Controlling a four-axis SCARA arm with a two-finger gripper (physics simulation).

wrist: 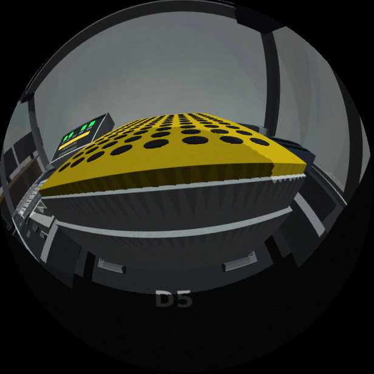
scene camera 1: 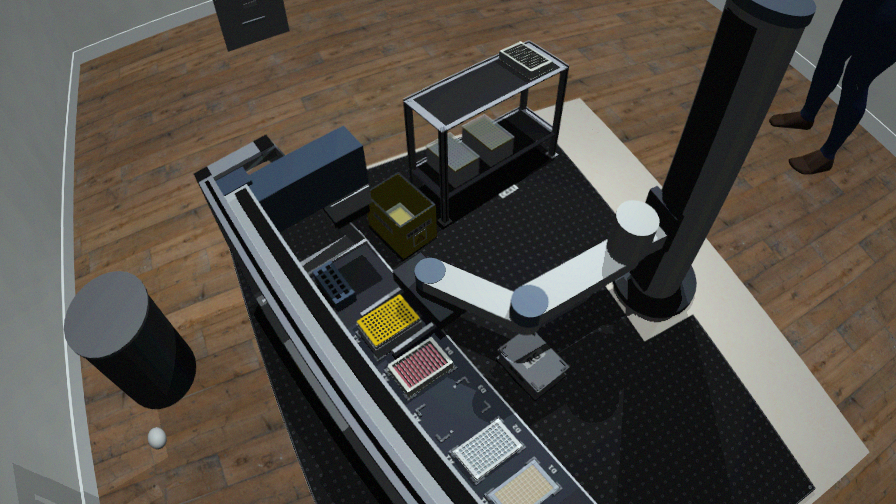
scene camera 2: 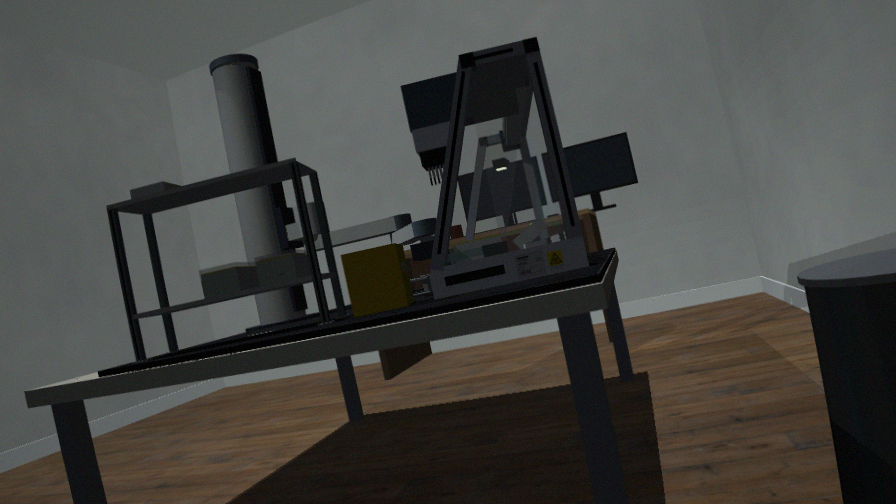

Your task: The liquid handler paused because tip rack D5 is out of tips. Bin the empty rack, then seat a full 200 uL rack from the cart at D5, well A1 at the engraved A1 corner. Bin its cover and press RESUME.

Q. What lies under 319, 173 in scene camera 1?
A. A gantry with pipette head.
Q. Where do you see a gantry with pipette head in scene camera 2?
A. At 428, 103
